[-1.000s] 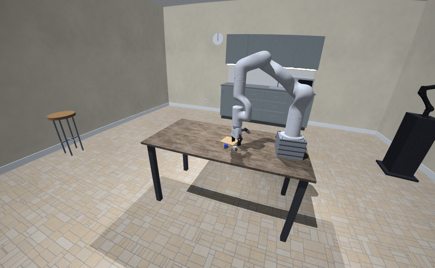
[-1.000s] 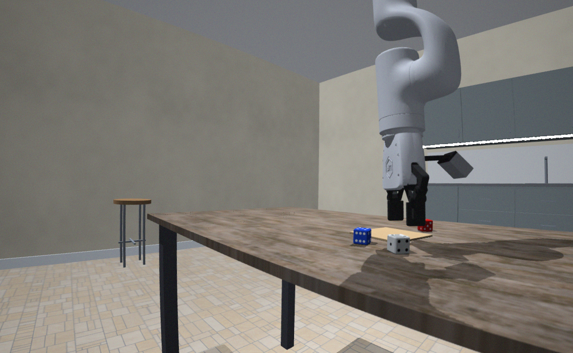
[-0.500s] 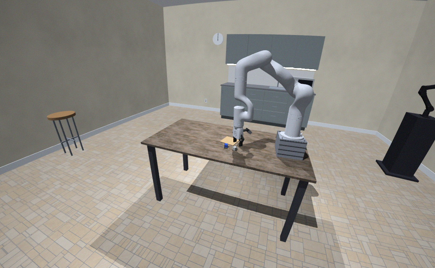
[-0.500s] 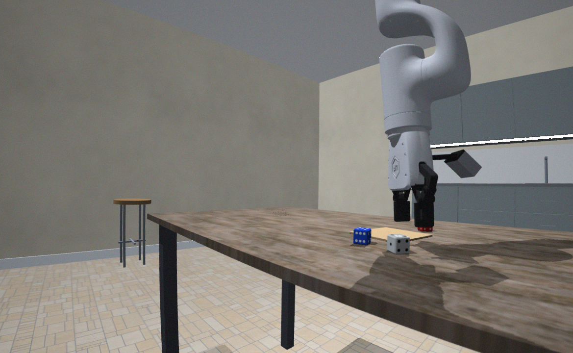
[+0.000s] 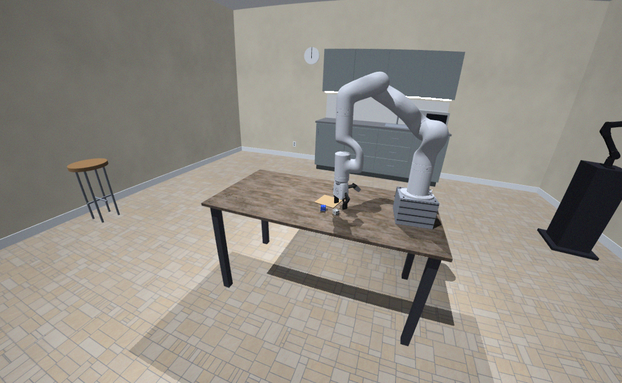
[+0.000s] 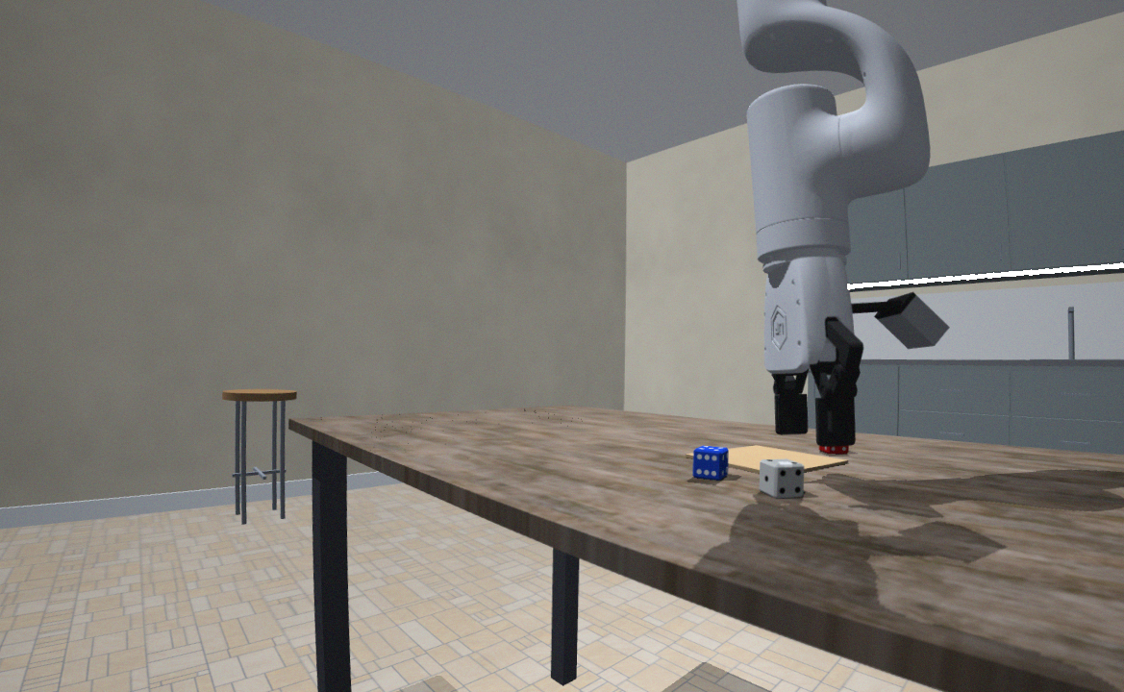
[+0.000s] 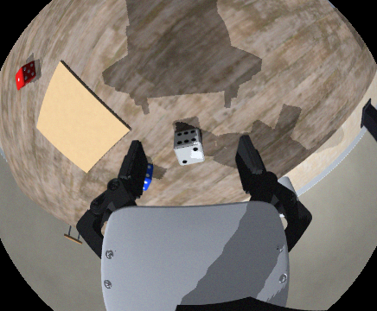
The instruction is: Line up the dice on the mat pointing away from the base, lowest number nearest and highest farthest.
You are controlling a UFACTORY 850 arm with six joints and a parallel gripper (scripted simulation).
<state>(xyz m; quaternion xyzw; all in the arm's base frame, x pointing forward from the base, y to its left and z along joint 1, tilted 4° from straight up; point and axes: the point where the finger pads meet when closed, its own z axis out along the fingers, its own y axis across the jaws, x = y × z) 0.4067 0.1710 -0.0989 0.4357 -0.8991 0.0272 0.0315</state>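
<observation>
My gripper is now 2 cm short of the white die, 2 cm to the right of it and 5 cm above it. Also, from my hand: red die (9 cm ahead, 25 cm to the right, 5 cm below); tan mat (12 cm ahead, 12 cm to the right, 6 cm below); blue die (10 cm ahead, 1 cm to the left, 5 cm below).
</observation>
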